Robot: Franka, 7 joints.
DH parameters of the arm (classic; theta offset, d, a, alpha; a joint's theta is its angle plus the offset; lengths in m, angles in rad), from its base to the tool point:
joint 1: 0 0.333 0 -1.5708
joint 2: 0 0 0 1.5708
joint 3: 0 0.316 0.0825 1.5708
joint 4: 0 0 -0.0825 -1.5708
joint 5: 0 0.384 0 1.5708
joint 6: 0 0 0.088 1.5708
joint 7: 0 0.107 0 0
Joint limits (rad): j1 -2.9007..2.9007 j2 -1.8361..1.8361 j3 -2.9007..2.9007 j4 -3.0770..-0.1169 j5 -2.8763..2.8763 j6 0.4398..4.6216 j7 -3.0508..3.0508
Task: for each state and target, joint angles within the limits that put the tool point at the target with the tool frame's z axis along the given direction. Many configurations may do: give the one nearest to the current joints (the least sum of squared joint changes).
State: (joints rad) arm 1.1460 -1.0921 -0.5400 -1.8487 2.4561 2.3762 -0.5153
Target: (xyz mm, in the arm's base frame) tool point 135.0 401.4 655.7 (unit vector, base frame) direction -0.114 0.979 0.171
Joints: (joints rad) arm 1.4108 -0.5677 -0.0765 -2.2301 2.1969 2.7145 -0.5153
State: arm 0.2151 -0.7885 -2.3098 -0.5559 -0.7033 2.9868 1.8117
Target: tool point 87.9 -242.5 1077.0 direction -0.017 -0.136 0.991
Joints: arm 0.9529 -0.1659 -1.7257 -0.7819 -0.0816 3.8678 1.8117
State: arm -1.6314 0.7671 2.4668 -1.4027 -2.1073 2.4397 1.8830
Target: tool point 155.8 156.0 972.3 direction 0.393 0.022 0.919
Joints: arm -1.5841 0.8791 2.9007 -1.8371 -2.8725 2.2410 1.8830
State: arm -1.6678 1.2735 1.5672 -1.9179 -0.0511 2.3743 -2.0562
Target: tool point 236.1 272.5 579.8 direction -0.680 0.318 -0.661
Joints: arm -1.1220 1.0933 2.2684 -2.2923 0.0602 1.6855 -2.0562
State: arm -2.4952 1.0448 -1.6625 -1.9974 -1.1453 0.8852 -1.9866
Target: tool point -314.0 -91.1 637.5 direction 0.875 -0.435 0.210
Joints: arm -1.7234 1.5302 -2.0448 -2.1791 -1.2931 0.6754 -1.9866
